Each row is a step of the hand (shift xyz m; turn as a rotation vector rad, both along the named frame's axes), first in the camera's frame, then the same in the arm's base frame.
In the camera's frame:
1: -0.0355 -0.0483 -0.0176 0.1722 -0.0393 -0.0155
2: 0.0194 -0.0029 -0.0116 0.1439 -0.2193 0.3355
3: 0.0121 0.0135 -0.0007 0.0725 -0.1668 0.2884
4: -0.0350 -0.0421 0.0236 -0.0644 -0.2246 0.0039
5: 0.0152 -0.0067 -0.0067 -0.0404 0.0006 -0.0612
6: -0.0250 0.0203 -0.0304 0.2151 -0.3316 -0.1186
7: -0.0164 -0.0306 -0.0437 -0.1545 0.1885 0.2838
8: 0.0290 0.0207 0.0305 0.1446 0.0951 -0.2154
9: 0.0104 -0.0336 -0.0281 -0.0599 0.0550 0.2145
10: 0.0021 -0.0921 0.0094 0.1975 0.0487 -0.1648
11: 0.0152 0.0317 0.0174 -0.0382 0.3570 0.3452
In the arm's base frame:
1: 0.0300 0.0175 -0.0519 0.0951 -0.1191 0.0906
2: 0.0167 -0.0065 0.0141 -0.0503 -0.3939 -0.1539
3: -0.0037 -0.0027 0.0176 -0.0745 -0.2965 -0.1509
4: -0.0027 -0.0073 -0.0591 0.1140 -0.0414 -0.1998
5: 0.0141 -0.0082 0.0073 0.0287 0.0669 -0.0087
6: 0.0001 0.0438 0.0064 0.3636 -0.1872 -0.0549
7: 0.0440 0.0282 -0.0196 -0.3702 -0.0127 -0.0521
8: -0.0242 -0.0316 0.0248 0.1430 0.0781 0.2232
9: 0.0442 -0.0009 -0.0085 -0.2059 -0.0794 -0.0627
10: 0.0512 -0.0411 -0.0654 0.1545 -0.0069 0.2112
11: -0.0266 -0.0099 0.0271 -0.4774 -0.0688 0.1242

